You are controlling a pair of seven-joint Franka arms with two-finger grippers.
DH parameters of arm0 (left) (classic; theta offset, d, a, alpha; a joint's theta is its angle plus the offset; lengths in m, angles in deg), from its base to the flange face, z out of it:
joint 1: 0 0.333 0 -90
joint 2: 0 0 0 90
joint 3: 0 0.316 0.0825 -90
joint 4: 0 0 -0.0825 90
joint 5: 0 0.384 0 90
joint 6: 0 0 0.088 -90
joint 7: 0 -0.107 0 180
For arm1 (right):
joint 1: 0 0.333 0 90
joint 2: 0 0 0 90
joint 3: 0 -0.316 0.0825 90
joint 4: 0 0 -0.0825 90
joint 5: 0 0.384 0 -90
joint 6: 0 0 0.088 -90
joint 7: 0 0.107 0 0
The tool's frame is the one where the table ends.
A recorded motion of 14 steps. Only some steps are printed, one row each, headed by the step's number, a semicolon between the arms.
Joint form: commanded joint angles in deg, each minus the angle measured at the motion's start. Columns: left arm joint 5, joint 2, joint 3, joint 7, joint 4, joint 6, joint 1; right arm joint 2, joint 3, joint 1, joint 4, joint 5, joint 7, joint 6.
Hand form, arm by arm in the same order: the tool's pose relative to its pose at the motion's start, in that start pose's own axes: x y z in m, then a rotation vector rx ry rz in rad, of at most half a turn. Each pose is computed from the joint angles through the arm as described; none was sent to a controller.
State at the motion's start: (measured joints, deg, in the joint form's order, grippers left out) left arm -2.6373 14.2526 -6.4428 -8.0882 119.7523 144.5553 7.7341; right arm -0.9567 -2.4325 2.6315 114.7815 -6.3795 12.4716 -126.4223
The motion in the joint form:
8: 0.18 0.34 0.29 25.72 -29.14 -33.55 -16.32; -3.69 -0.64 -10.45 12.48 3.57 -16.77 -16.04
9: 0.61 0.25 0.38 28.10 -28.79 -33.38 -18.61; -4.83 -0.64 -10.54 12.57 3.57 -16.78 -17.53
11: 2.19 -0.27 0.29 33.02 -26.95 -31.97 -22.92; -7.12 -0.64 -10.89 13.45 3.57 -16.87 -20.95
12: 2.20 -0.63 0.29 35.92 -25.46 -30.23 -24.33; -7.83 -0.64 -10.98 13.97 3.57 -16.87 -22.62
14: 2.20 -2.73 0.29 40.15 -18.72 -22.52 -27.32; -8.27 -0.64 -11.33 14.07 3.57 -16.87 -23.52
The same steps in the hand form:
8: 0.0780 0.1801 -0.1590 -0.0416 -0.1045 -0.1525; -0.0364 0.0878 0.1095 0.0309 -0.0148 -0.0968
9: 0.0723 0.2041 -0.1575 -0.0370 -0.1075 -0.1530; -0.0360 0.0880 0.1188 0.0323 -0.0102 -0.0956
11: 0.0561 0.2498 -0.1513 -0.0188 -0.1037 -0.1516; -0.0398 0.0897 0.1412 0.0353 -0.0058 -0.0920
12: 0.0490 0.2647 -0.1464 -0.0228 -0.0955 -0.1779; -0.0417 0.0899 0.1487 0.0363 0.0020 -0.0906
14: 0.0243 0.2935 -0.1291 -0.0465 -0.0501 -0.2010; -0.0418 0.0930 0.1523 0.0356 0.0080 -0.0846

